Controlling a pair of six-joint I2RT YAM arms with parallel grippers.
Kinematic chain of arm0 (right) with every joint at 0, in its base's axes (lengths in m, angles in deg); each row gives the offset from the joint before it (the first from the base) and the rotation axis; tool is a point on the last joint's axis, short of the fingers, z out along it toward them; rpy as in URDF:
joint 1: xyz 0 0 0.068 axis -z
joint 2: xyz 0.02 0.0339 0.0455 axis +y
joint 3: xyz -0.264 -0.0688 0 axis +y
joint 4: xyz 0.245 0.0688 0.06 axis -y
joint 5: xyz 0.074 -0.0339 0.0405 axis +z
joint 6: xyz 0.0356 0 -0.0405 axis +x
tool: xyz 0 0 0 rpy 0 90 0
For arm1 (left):
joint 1: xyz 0 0 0.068 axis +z
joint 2: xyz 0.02 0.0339 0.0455 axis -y
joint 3: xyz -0.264 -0.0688 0 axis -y
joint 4: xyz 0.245 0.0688 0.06 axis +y
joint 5: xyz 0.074 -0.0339 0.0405 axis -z
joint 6: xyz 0.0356 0 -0.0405 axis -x
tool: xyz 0 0 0 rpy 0 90 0
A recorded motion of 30 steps. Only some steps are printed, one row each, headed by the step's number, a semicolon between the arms.
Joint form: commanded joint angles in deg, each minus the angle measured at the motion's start. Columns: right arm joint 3, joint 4, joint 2, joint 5, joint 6, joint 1; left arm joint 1, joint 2, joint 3, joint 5, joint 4, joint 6.
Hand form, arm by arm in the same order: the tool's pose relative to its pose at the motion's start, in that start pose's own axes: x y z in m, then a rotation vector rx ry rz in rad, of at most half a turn. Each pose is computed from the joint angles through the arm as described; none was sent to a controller.
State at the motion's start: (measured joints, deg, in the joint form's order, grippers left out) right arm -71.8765 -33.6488 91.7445 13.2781 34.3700 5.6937; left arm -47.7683 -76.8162 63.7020 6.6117 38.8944 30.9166
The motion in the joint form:
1: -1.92 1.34 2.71 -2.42 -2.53 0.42; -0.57 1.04 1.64 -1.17 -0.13 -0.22
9: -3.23 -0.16 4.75 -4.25 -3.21 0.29; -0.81 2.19 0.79 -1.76 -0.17 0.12
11: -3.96 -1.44 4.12 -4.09 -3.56 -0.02; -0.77 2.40 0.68 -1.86 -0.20 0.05
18: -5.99 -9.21 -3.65 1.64 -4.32 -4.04; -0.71 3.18 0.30 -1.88 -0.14 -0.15
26: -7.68 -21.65 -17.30 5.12 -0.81 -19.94; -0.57 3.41 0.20 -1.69 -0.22 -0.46
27: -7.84 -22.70 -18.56 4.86 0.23 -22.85; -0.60 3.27 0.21 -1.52 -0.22 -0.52
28: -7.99 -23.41 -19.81 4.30 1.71 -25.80; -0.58 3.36 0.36 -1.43 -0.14 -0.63
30: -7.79 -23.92 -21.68 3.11 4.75 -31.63; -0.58 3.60 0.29 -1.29 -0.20 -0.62
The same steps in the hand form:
1: -0.0105 -0.0006 0.0096 0.0333 -0.0344 -0.0404; -0.0050 -0.0069 -0.0113 0.0125 -0.0484 0.0166
9: -0.0123 -0.0023 0.0180 0.0800 -0.0182 -0.0463; -0.0015 -0.0061 -0.0144 0.0090 -0.0571 0.0142
11: -0.0121 0.0018 0.0123 0.0748 -0.0152 -0.0569; -0.0012 -0.0057 -0.0151 0.0083 -0.0603 0.0151
18: 0.0091 0.0346 -0.0379 -0.0564 0.0432 -0.1320; 0.0002 -0.0049 -0.0180 0.0104 -0.0659 0.0183
26: 0.0878 0.0867 -0.1215 -0.2412 0.1859 -0.2936; 0.0002 -0.0044 -0.0189 0.0137 -0.0683 0.0223
27: 0.0997 0.0922 -0.1299 -0.2600 0.2070 -0.3151; 0.0003 -0.0045 -0.0182 0.0153 -0.0647 0.0237
28: 0.1110 0.0972 -0.1385 -0.2782 0.2221 -0.3302; -0.0001 -0.0048 -0.0193 0.0178 -0.0664 0.0256
30: 0.1327 0.1055 -0.1507 -0.3111 0.2550 -0.3565; 0.0001 -0.0049 -0.0203 0.0220 -0.0686 0.0259

